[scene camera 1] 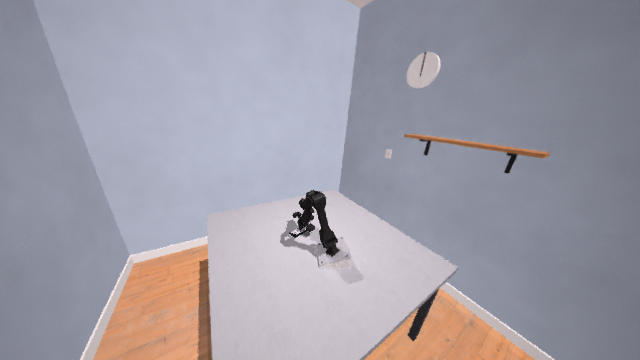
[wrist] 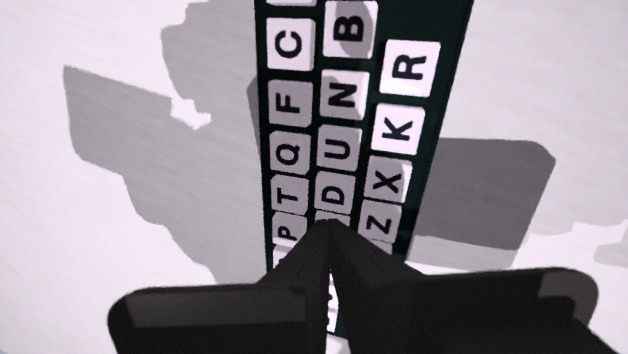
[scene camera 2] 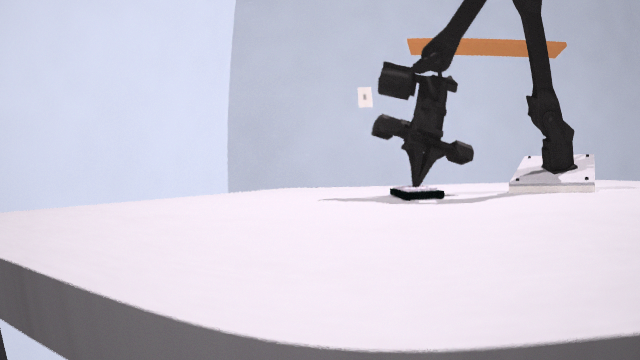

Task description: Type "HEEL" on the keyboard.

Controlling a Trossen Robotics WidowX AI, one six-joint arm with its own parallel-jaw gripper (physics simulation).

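Places are measured from the arm's base along level axes (x up, y right, z ahead), in centimetres.
Pixels of known places: gripper, fingertip midpoint: [scene camera 1: 299, 229] [wrist: 326, 228]; arm's base, link origin: [scene camera 1: 332, 251] [scene camera 2: 559, 167].
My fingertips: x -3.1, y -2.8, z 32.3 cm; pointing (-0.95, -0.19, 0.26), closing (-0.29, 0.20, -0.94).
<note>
For each thing: its top centre in the pictures, then the offset to it from my fingertips. Level surfaces: height alone.
- keyboard, top centre: [wrist: 333, 185] [scene camera 2: 413, 186] [scene camera 1: 302, 228] dx +0.3, dy +2.3, dz +0.1 cm
- Z, top centre: [wrist: 378, 225] dx +0.3, dy +1.1, dz -1.9 cm
- key, top centre: [wrist: 331, 229] dx -0.1, dy +0.0, dz -0.2 cm
- grey table, surface height: dx -1.5 cm
The keyboard [scene camera 1: 295, 233] [scene camera 2: 417, 194] [wrist: 425, 20] is a small dark green board with pale lettered keys, flat on the table. In the wrist view the keys C, F, Q, T, P form the left column, B, N, U, D [wrist: 335, 194] the middle one, and R, K, X, Z [wrist: 381, 223] the right one. My gripper [scene camera 2: 416, 185] [wrist: 326, 228] is shut and empty, pointing down. Its tips are at the key [wrist: 343, 219] just below D, touching it or very close; its letter is covered. The fingers hide the lower keys, and no H, E or L can be read.
The arm's pale base plate [scene camera 1: 324, 261] [scene camera 2: 530, 187] sits on the grey table [scene camera 1: 260, 300] [scene camera 2: 300, 260], to the right of the keyboard in the second scene view. A wooden shelf [scene camera 1: 475, 145] [scene camera 2: 490, 48] and a round clock [scene camera 1: 430, 70] are on the wall, away from the arm.
</note>
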